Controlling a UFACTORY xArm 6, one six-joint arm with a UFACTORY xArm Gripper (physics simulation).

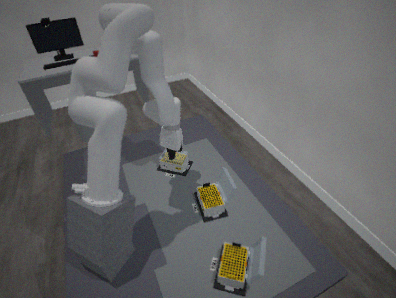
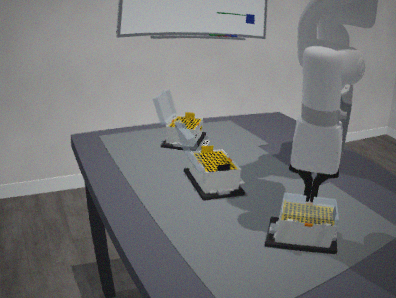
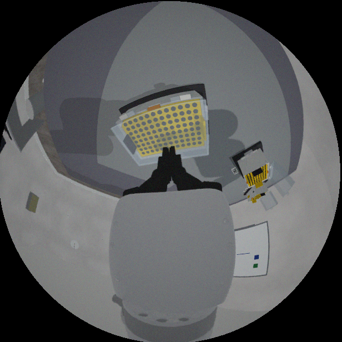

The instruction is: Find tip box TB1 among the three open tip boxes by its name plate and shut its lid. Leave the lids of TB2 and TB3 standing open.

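Seen in the pictures: gripper, fingertip midpoint: (image 1: pixel 171 158) (image 2: pixel 310 198); arm's base, link origin: (image 1: pixel 102 196).
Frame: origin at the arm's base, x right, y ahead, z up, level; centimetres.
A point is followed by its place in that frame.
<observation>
One tip box (image 1: pixel 175 166) @[x -29.5, y 26.2, z -20.4 cm] (image 2: pixel 305 236) @[x -38.3, y 28.4, z -22.0 cm] (image 3: pixel 165 125) has its clear lid (image 2: pixel 287 201) @[x -31.6, y 30.5, z -17.3 cm] (image 3: pixel 200 152) down over the yellow tip rack; its name plate (image 1: pixel 170 175) @[x -28.5, y 23.1, z -24.8 cm] is too small to read surely. My gripper (image 1: pixel 171 156) @[x -32.1, y 25.2, z -17.2 cm] (image 2: pixel 310 200) @[x -32.1, y 25.2, z -17.2 cm] (image 3: pixel 170 154) is shut and empty, pointing down with its fingertips at or just above this lid's edge; contact is unclear. The middle tip box (image 1: pixel 211 198) (image 2: pixel 222 181) @[x -12.9, y 37.4, z -21.6 cm] has its lid (image 1: pixel 229 178) @[x -6.2, y 45.3, z -10.2 cm] standing open. The farthest tip box from my gripper (image 1: pixel 233 266) (image 2: pixel 186 122) also has its lid (image 1: pixel 262 256) @[x 26.0, y 44.7, z -10.6 cm] (image 2: pixel 164 107) @[x 25.7, y 43.8, z -15.2 cm] open. Their plates are hard to read.
The boxes sit in dark trays on a grey mat (image 1: pixel 287 250) @[x 20.5, y 59.3, z -25.0 cm] (image 2: pixel 165 175) @[x -1.3, y 48.3, z -25.0 cm]. The arm's pedestal (image 1: pixel 100 230) @[x 11.4, y -0.2, z -1.6 cm] stands at the table's other side. A monitor (image 1: pixel 55 35) stands on a desk behind. A whiteboard (image 2: pixel 195 17) (image 3: pixel 251 250) hangs on the wall.
</observation>
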